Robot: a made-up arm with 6 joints. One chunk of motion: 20 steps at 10 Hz.
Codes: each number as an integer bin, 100 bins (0 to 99) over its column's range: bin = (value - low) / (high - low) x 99, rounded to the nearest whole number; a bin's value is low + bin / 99 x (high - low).
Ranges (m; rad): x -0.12..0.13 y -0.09..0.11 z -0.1..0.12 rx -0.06..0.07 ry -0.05..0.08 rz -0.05..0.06
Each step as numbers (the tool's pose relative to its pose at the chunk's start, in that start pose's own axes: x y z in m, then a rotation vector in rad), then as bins.
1 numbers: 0.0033 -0.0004 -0.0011 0.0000 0.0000 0.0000
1 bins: 49 44 45 46 38 45
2 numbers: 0.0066 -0.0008 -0.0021 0.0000 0.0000 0.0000
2 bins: 50 44 44 46 38 45
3 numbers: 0.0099 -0.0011 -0.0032 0.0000 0.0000 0.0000
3 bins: 51 44 44 46 38 45
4 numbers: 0.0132 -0.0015 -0.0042 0.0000 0.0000 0.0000
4 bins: 53 44 43 46 38 45
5 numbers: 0.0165 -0.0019 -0.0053 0.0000 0.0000 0.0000
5 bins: 54 44 43 46 38 45
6 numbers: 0.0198 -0.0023 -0.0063 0.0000 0.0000 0.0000
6 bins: 55 43 42 46 38 45
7 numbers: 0.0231 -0.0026 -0.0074 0.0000 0.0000 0.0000
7 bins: 57 43 42 46 38 45
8 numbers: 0.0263 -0.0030 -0.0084 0.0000 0.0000 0.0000
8 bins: 58 43 41 46 38 45
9 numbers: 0.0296 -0.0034 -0.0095 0.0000 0.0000 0.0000
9 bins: 59 43 41 46 38 45
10 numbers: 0.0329 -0.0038 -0.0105 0.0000 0.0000 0.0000
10 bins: 61 43 40 46 38 45
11 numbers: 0.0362 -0.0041 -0.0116 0.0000 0.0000 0.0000
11 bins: 62 43 40 46 38 45
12 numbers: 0.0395 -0.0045 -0.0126 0.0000 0.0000 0.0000
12 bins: 63 42 39 46 38 45
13 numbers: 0.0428 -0.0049 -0.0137 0.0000 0.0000 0.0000
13 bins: 64 42 39 46 38 45
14 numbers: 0.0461 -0.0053 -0.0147 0.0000 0.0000 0.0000
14 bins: 66 42 38 46 38 45
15 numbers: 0.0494 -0.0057 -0.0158 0.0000 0.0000 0.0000
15 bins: 67 42 38 46 38 45
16 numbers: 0.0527 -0.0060 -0.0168 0.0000 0.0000 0.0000
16 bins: 68 42 37 46 38 45
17 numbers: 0.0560 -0.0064 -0.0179 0.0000 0.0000 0.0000
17 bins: 70 41 37 46 38 45
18 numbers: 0.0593 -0.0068 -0.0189 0.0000 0.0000 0.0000
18 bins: 71 41 36 46 38 45
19 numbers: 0.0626 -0.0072 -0.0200 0.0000 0.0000 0.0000
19 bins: 72 41 36 46 38 45
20 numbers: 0.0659 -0.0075 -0.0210 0.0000 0.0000 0.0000
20 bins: 74 41 36 46 38 45
